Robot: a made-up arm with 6 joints.
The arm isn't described. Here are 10 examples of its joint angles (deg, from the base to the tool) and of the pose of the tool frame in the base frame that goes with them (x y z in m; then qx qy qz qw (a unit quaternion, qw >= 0)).
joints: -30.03 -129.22 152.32 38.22 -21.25 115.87
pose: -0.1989 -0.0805 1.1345 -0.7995 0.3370 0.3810 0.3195
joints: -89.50 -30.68 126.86 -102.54 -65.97 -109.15
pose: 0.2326 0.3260 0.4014 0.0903 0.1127 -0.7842 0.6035
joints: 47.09 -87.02 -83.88 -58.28 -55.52 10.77
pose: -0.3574 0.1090 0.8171 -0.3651 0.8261 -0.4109 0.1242
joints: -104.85 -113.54 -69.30 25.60 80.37 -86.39
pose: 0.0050 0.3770 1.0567 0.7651 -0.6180 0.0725 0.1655
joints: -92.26 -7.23 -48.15 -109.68 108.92 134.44
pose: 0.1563 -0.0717 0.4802 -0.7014 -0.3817 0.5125 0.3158
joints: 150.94 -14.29 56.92 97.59 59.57 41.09
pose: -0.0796 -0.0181 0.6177 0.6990 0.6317 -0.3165 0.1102
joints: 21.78 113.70 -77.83 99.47 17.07 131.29
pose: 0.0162 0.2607 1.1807 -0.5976 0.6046 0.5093 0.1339
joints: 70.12 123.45 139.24 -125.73 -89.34 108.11
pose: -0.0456 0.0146 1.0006 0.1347 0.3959 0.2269 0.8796
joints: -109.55 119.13 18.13 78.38 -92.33 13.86
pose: -0.7096 0.2662 0.9776 0.9281 -0.1839 0.2722 0.1752
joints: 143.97 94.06 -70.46 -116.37 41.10 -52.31
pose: -0.1207 -0.1574 0.8530 0.8050 -0.1026 -0.4691 0.3483
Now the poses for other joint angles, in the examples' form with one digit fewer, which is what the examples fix.
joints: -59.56 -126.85 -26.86 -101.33 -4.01 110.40
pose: -0.189 0.337 0.988 -0.003 0.126 0.043 0.991
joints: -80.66 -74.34 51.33 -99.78 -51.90 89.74
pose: -0.053 0.004 0.667 0.269 -0.059 0.653 0.705
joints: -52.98 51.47 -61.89 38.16 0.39 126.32
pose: -0.160 0.717 0.594 0.285 -0.707 -0.186 0.620
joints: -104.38 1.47 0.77 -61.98 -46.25 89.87
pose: -0.157 0.083 0.684 0.226 0.648 0.570 0.453
